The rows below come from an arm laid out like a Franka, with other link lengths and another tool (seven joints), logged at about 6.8 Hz.
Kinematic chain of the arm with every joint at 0, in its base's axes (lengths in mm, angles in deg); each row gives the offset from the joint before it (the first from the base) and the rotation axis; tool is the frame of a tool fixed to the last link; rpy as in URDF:
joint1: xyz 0 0 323.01 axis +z
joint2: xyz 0 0 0 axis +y
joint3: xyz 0 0 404.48 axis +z
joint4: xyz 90.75 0 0 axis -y
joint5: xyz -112.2 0 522.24 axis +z
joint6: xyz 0 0 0 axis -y
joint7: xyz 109.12 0 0 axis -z
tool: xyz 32 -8 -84.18 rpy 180 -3.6 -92.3
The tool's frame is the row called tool.
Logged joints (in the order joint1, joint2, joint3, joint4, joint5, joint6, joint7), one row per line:
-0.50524 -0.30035 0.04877 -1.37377 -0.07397 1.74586 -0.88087
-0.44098 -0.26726 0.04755 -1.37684 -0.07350 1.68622 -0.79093
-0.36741 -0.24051 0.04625 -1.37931 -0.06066 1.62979 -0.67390
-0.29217 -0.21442 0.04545 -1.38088 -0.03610 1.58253 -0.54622
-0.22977 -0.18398 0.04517 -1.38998 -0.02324 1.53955 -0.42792
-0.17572 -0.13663 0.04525 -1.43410 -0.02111 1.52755 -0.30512
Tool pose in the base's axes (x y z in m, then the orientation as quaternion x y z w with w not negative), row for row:
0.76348 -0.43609 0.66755 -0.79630 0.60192 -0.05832 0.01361
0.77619 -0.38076 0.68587 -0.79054 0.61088 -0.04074 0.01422
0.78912 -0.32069 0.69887 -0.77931 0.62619 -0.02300 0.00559
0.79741 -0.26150 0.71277 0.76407 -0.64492 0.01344 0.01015
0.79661 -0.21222 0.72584 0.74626 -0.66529 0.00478 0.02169
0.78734 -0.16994 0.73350 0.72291 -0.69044 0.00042 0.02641
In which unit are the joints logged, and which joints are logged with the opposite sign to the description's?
The joints are logged in radians. Opposite sign: joint2, joint3, joint5.
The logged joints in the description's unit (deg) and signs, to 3 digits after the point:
-28.948 17.209 -2.794 -78.711 4.238 100.030 -50.470
-25.266 15.313 -2.724 -78.887 4.211 96.613 -45.317
-21.051 13.780 -2.650 -79.029 3.476 93.380 -38.612
-16.740 12.285 -2.604 -79.119 2.068 90.672 -31.296
-13.165 10.541 -2.588 -79.640 1.332 88.210 -24.518
-10.068 7.828 -2.593 -82.168 1.210 87.522 -17.482

